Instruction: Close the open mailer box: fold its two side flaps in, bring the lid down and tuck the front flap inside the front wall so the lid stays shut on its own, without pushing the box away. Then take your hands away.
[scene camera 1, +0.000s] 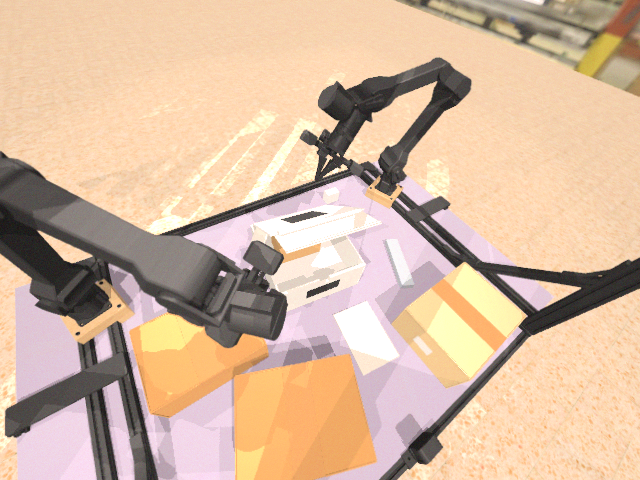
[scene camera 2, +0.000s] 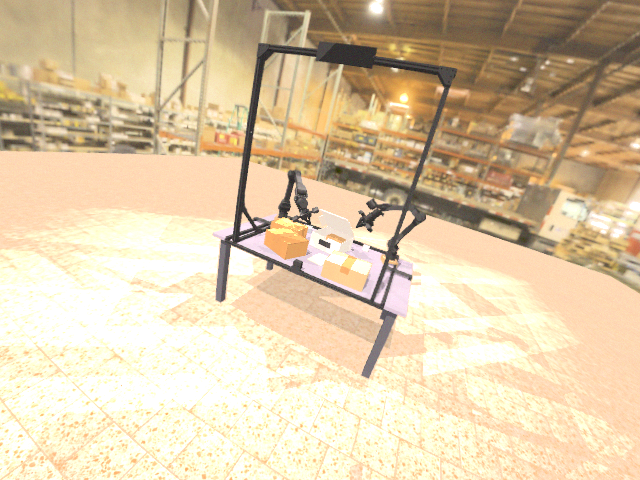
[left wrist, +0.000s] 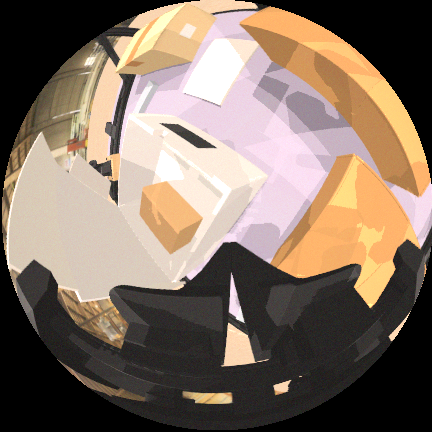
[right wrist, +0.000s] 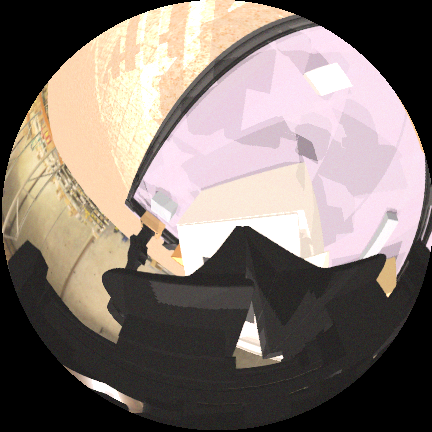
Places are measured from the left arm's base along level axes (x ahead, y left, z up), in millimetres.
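Where they show: left gripper, between the fingertips: (scene camera 1: 262, 288) (scene camera 2: 310, 225) (left wrist: 228, 247); right gripper, between the fingertips: (scene camera 1: 315, 181) (scene camera 2: 355, 227) (right wrist: 241, 232); left arm's base, origin of its link: (scene camera 1: 90, 307) (scene camera 2: 282, 217) (right wrist: 148, 229); right arm's base, origin of its link: (scene camera 1: 385, 187) (left wrist: 109, 167).
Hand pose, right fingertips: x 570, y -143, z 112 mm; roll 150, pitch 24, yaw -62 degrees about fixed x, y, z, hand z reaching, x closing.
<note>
Things, the pixels of their top centre, and the offset from my right fingertips.
- white mailer box, centre of its top: (left wrist: 142, 200) (right wrist: 252, 261) (scene camera 1: 306, 244) (scene camera 2: 333, 234) dy -102, dx -144, dz -60 mm
- orange block, centre of its top: (left wrist: 155, 220) (scene camera 1: 296, 234) (scene camera 2: 336, 237) dy -42, dx -117, dz -95 mm
- yellow carton, centre of its top: (scene camera 1: 467, 312) (left wrist: 140, 37) (scene camera 2: 349, 261) dy -491, dx -31, dz -57 mm
- white card, centre of its top: (left wrist: 216, 64) (scene camera 1: 365, 334) (scene camera 2: 320, 258) dy -343, dx -191, dz -154 mm
- grey bar, centre of its top: (right wrist: 377, 245) (left wrist: 137, 106) (scene camera 1: 399, 260) dy -299, dx +51, dz -141 mm
- small white block, centre of its top: (right wrist: 329, 77) (scene camera 1: 331, 191) dy +13, dx +118, dz -119 mm
The white mailer box (scene camera 1: 297, 297) (left wrist: 235, 167) (right wrist: 255, 192) stands open near the table's middle. Its lid (scene camera 1: 330, 232) (scene camera 2: 334, 223) (left wrist: 60, 220) (right wrist: 200, 242) is raised and tilted at the back. An orange block (scene camera 1: 302, 252) (left wrist: 170, 215) lies inside. The side flaps are hard to make out. My left gripper (left wrist: 228, 247) is shut and empty, above and beside the box's left side; its fingers are hidden by the arm in scene camera 1. My right gripper (scene camera 1: 317, 178) (scene camera 2: 359, 225) (right wrist: 241, 232) is shut and empty, raised behind the box, apart from the lid.
Two orange boxes (scene camera 1: 305, 418) (scene camera 1: 191, 369) stand in front and to the left. A yellow carton (scene camera 1: 460, 325) (left wrist: 160, 47), a white card (scene camera 1: 366, 335) and a grey bar (scene camera 1: 399, 263) lie in front and to the right. A small white block (scene camera 1: 331, 194) (right wrist: 328, 79) lies behind.
</note>
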